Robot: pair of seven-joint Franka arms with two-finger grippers.
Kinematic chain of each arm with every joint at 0, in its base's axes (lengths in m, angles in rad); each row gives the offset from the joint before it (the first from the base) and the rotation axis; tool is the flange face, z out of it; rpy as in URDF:
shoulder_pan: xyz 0 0 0.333 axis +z
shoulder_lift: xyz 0 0 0 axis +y
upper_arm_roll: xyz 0 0 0.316 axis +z
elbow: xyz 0.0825 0 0 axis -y
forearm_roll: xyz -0.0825 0 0.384 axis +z
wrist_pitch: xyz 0 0 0 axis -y
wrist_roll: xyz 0.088 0 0 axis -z
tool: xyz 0 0 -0.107 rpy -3.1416 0 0
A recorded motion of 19 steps. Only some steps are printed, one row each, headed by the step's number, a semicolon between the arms.
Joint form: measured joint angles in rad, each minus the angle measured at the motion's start. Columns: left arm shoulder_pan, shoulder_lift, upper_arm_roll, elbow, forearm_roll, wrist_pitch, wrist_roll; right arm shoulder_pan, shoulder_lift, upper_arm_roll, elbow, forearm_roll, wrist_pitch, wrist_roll.
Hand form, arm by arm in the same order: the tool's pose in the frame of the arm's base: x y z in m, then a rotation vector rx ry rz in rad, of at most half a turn. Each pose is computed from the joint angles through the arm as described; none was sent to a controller.
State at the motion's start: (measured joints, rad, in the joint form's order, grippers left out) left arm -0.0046 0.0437 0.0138 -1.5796 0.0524 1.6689 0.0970; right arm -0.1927 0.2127 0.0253 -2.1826 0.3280 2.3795 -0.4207
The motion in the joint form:
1: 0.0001 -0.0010 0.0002 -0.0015 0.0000 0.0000 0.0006; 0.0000 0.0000 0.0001 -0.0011 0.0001 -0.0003 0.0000
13: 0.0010 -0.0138 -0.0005 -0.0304 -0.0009 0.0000 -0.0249; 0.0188 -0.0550 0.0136 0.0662 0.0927 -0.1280 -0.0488
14: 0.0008 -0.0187 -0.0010 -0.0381 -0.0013 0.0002 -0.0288; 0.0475 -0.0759 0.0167 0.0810 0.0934 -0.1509 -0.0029
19: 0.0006 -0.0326 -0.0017 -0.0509 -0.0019 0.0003 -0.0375; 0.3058 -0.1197 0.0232 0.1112 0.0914 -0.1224 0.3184
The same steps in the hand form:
1: 0.5764 0.0104 0.6044 -3.0825 0.1420 -0.0651; 0.5477 -0.0892 0.2901 -2.9161 -0.0183 -0.0728
13: 0.5717 0.0105 0.5979 -3.0867 0.1030 -0.0415; 0.5608 -0.0650 0.3397 -2.8173 -0.0890 -0.1083
14: 0.5700 0.0100 0.5970 -3.0876 0.0981 -0.0377; 0.5643 -0.0461 0.3563 -2.8103 -0.0819 -0.1106
19: 0.5657 0.0095 0.5988 -3.0888 0.0860 -0.0400; 0.5656 0.1029 0.3972 -2.7967 -0.0144 -0.1138

